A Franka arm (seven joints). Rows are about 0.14 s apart.
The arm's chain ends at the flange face. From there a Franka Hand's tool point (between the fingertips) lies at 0.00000 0.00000 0.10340 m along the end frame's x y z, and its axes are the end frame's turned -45 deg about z.
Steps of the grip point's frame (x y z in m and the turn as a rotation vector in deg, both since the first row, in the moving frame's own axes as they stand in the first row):
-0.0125 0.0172 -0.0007 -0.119 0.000 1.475
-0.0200 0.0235 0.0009 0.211 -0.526 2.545
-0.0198 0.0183 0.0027 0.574 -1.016 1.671
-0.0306 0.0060 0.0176 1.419 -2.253 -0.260
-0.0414 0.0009 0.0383 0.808 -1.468 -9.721
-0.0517 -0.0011 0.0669 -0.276 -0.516 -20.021
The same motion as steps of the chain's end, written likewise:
0.0032 0.0208 -0.0007 -0.084 0.084 1.475
0.0034 0.0304 0.0009 -0.223 -0.521 2.545
0.0010 0.0264 0.0027 -0.313 -1.124 1.671
-0.0127 0.0248 0.0177 -0.590 -2.596 -0.260
-0.0258 0.0288 0.0383 -0.467 -1.609 -9.721
-0.0372 0.0347 0.0669 -0.560 -0.170 -20.021

